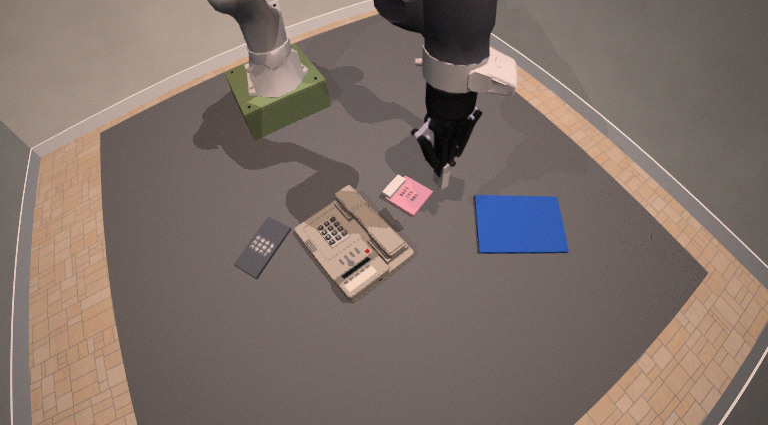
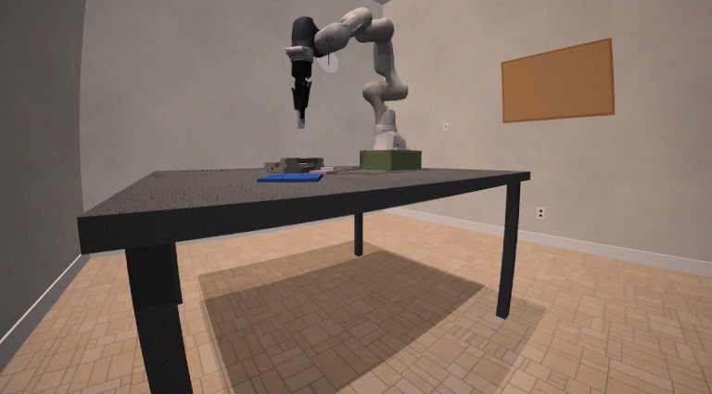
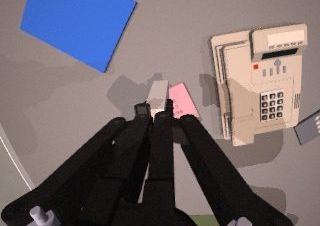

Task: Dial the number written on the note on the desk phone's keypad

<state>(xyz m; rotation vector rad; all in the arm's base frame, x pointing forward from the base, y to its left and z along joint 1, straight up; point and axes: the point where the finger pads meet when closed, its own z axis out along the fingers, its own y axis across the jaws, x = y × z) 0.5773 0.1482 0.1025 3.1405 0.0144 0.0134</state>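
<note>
The handset lies 7 cm behind my hand, 13 cm to the right of it and 16 cm below it. The rest, counted from my hand: pink note (10 cm behind, 20 cm below); blue mat (10 cm ahead, 18 cm to the left, 20 cm below).
</note>
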